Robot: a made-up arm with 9 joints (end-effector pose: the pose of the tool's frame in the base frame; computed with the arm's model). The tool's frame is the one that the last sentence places.
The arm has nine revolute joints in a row. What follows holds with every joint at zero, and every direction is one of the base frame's.
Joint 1 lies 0.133 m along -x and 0.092 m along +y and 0.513 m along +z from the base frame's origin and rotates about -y.
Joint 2 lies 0.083 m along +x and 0.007 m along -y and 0.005 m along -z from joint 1 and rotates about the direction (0.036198, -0.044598, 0.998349).
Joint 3 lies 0.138 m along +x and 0.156 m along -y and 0.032 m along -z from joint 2 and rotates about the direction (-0.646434, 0.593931, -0.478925).
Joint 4 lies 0.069 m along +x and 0.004 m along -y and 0.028 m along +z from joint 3 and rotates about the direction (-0.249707, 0.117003, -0.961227).
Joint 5 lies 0.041 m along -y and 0.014 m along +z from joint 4 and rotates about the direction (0.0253, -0.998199, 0.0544).
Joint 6 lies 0.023 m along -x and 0.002 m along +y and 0.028 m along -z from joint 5 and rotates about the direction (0.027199, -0.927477, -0.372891).
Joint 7 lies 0.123 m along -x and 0.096 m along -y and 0.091 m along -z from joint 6 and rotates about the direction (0.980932, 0.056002, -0.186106).
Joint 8 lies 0.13 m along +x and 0.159 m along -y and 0.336 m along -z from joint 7 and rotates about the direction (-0.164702, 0.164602, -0.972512).
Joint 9 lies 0.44 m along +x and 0.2 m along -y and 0.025 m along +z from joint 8 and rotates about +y.
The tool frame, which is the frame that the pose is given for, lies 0.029 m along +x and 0.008 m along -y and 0.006 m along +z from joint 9; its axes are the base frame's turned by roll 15.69, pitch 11.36 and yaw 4.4 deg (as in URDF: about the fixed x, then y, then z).
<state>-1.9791 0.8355 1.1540 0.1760 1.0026 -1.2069 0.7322 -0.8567 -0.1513</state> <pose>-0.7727 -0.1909 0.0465 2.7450 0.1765 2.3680</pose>
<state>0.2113 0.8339 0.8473 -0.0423 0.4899 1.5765 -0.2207 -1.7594 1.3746</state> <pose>0.4413 0.3260 0.7653 -1.7174 -0.1946 0.3940</pose>
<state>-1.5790 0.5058 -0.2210 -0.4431 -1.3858 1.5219 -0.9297 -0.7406 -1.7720</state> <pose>-0.1538 0.0758 -0.4013 1.3189 -0.8284 0.6592</pose>
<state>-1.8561 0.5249 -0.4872 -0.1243 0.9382 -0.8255 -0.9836 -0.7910 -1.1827</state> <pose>-0.2679 0.4499 -0.2279 1.5691 -0.9040 0.6083</pose>
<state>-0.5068 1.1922 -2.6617 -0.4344 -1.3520 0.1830 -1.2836 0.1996 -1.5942</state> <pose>0.4444 0.2331 0.9484 -2.8347 0.3105 -1.9506</pose>
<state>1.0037 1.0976 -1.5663 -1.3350 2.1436 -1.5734 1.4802 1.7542 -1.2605</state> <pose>-0.5586 0.5111 0.4732 -0.0909 -0.6855 2.9940</pose>
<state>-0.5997 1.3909 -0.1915 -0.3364 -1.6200 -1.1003 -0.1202 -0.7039 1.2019</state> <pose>0.2415 -0.3617 0.1636 1.6373 -0.4520 -0.9776</pose>
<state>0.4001 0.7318 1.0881 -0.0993 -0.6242 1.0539 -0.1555 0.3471 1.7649</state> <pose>0.4214 -0.5720 1.1097 -0.5827 0.7115 -1.5509</pose>
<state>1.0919 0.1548 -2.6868 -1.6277 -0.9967 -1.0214 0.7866 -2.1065 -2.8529</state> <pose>0.1003 -0.0294 0.7907 0.9806 -0.6108 2.8509</pose>
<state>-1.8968 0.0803 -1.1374 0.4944 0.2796 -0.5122 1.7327 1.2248 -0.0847</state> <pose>-0.6422 0.5384 0.5226 -1.6801 0.0085 2.1323</pose>
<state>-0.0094 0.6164 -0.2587 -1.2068 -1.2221 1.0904 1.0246 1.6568 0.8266</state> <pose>0.4732 -0.0427 -0.2563 -2.8984 1.1348 -3.1183</pose>
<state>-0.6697 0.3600 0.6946 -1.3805 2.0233 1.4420 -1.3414 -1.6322 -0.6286</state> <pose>0.5544 -0.1754 0.2448 -0.2160 -1.3335 0.5002</pose>
